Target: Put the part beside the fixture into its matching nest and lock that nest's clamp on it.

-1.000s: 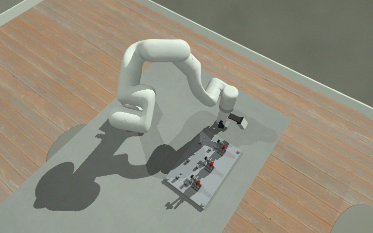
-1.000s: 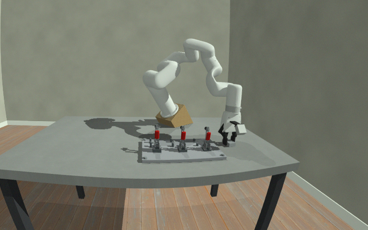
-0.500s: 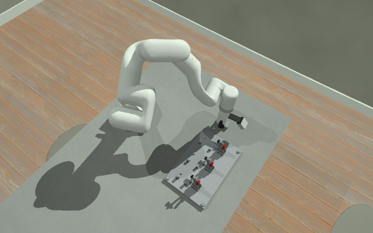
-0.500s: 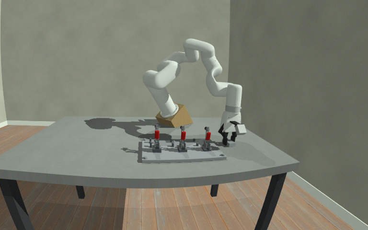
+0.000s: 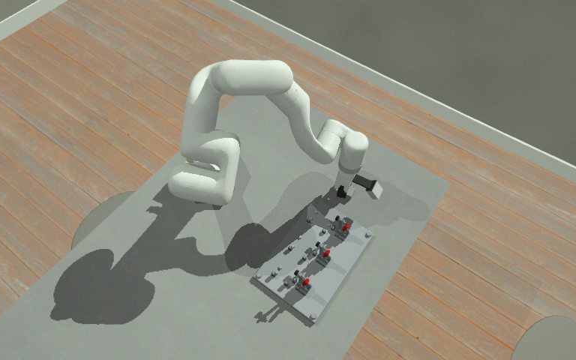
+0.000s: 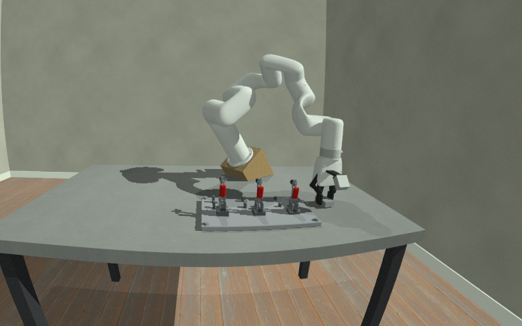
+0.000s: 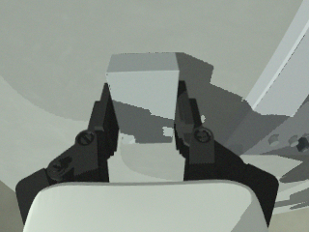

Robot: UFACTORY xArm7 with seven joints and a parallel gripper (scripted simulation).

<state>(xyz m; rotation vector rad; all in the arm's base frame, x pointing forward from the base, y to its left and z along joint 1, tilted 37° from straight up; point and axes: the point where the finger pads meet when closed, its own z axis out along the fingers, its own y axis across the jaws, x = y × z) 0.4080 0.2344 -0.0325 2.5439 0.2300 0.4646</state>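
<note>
The fixture plate is 3 cm ahead of my hand, 26 cm to the right of it and 2 cm below it. Round my hand: part (1 cm below).
</note>
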